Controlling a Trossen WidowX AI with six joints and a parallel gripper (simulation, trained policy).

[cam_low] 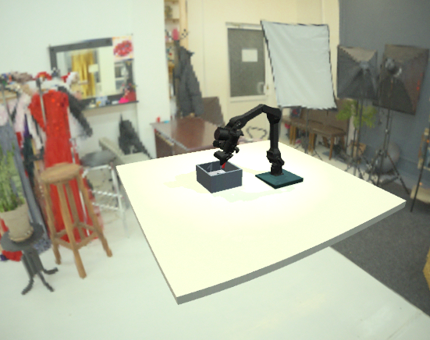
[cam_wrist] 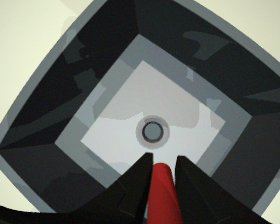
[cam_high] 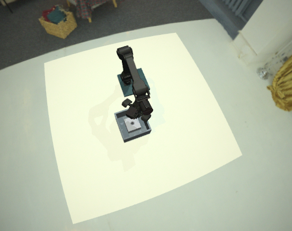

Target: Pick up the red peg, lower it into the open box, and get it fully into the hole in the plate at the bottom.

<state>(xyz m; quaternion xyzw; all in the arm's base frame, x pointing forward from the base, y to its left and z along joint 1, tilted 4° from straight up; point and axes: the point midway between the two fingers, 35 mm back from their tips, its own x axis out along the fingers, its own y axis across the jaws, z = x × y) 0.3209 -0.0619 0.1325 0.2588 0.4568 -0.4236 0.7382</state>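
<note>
Now: gripper tip 10 mm past the red peg, 20 mm to the right of it and 20 mm below it. The rest, counted from my gripper tip: grey box: 10 mm ahead, 10 mm to the right, 80 mm below.
</note>
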